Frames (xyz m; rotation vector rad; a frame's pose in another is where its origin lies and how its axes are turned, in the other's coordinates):
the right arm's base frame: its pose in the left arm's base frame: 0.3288 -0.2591 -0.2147 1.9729 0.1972 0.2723
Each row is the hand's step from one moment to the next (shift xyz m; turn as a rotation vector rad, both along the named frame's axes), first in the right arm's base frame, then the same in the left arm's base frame.
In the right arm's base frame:
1: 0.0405 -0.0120 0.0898 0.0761 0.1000 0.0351
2: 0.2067 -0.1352 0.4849 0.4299 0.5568 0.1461
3: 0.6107 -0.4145 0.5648 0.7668 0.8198 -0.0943
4: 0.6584 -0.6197 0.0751 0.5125 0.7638 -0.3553
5: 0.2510 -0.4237 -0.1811 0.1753 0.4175 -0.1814
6: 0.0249 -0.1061 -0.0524 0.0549 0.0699 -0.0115
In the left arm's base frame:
1: 0.0638 -0.0633 -0.0420 0.0843 -0.0513 0.0854
2: 0.3321 -0.3166 -0.2926 0.4614 -0.2405 0.4955
3: 0.7384 -0.1683 -0.5387 0.7213 -0.0478 0.8640
4: 0.6444 0.3563 -0.5301 0.4034 0.1372 0.8893
5: 0.1844 0.3954 -0.2915 0.1234 0.0364 0.4705
6: 0.0078 0.0953 -0.0741 0.0505 -0.0038 0.0740

